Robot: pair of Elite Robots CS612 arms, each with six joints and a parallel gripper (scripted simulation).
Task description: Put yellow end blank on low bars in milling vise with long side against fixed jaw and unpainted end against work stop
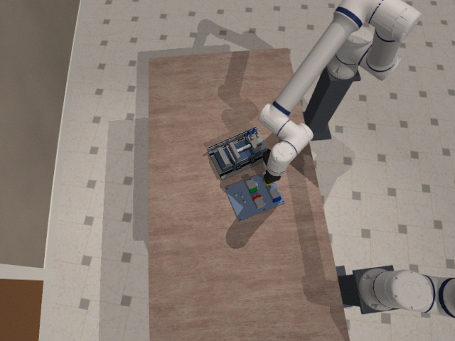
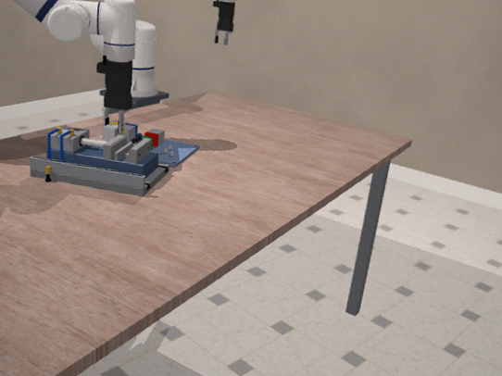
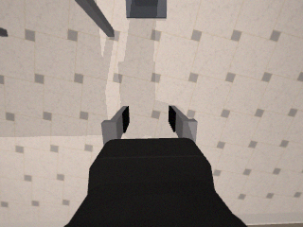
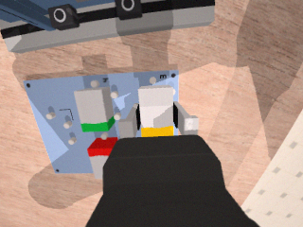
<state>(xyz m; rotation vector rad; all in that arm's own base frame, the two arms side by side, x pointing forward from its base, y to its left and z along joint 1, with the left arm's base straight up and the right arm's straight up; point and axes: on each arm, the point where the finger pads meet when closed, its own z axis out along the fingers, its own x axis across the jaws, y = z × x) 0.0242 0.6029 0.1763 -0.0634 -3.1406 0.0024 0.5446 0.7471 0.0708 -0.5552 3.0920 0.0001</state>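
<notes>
Right now the green-ended blank is 80 mm ahead of my right hand, 40 mm to the left of it and 40 mm below it. Round my right hand: blue plate 80 mm to the left, 70 mm below, 70 mm ahead; yellow-ended blank 20 mm below; blue-ended blank 80 mm to the left, 40 mm below, 40 mm behind.
</notes>
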